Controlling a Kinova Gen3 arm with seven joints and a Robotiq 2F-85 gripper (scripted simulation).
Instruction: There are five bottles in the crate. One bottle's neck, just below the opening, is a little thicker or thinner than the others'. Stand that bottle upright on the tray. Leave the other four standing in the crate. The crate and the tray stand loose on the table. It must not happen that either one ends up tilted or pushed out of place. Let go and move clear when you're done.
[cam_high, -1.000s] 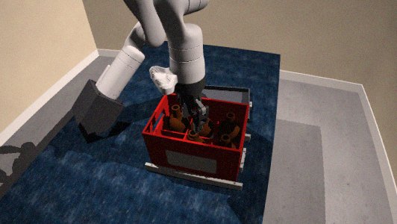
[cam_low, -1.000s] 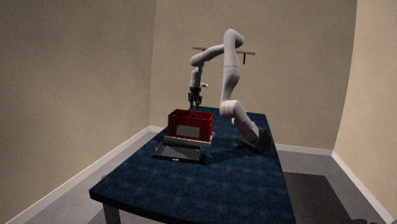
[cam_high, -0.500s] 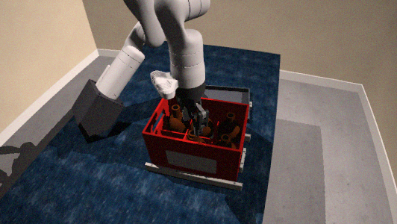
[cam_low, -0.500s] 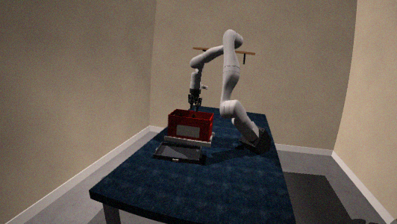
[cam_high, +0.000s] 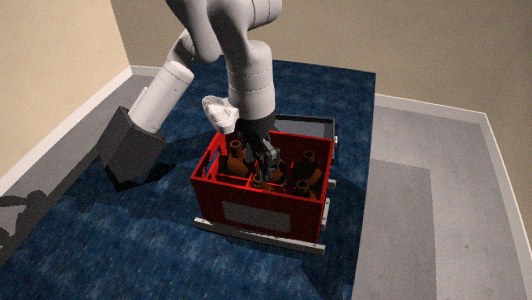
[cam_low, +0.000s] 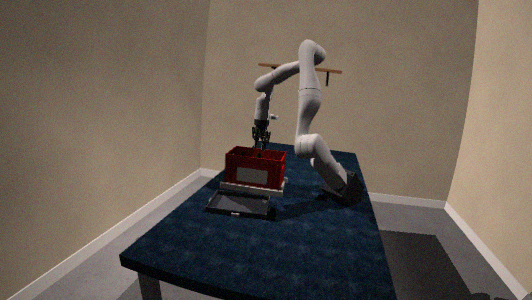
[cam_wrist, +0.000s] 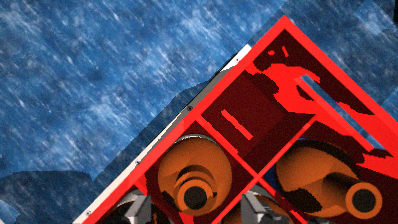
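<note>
Now: hand 120 mm above the crate, 40 mm to the right of it and 10 mm past it. Round my hand: grey tray (300 mm to the left, 190 mm below, 100 mm behind).
</note>
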